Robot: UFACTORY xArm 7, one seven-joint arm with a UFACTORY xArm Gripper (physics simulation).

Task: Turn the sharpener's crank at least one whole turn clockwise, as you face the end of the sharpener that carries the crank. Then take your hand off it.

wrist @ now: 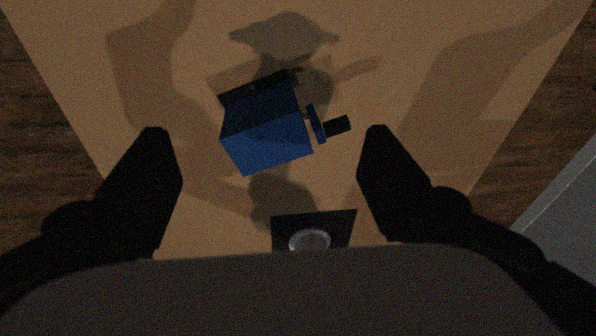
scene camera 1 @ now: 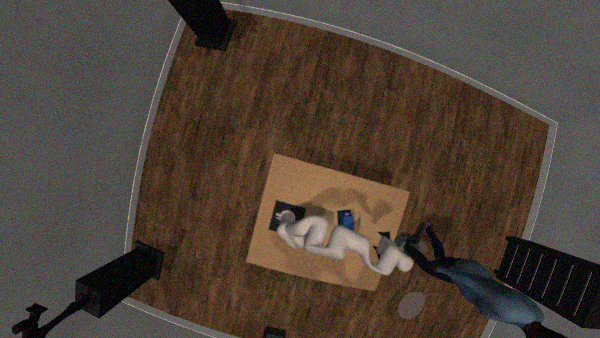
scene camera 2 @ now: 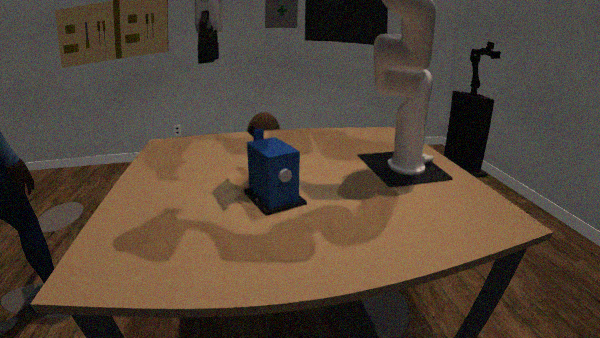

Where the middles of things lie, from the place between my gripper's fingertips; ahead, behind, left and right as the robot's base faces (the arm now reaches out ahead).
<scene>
I see the sharpener (scene camera 2: 273,166) 13 cm behind my hand, 2 cm to the right of it and 25 cm below it.
</scene>
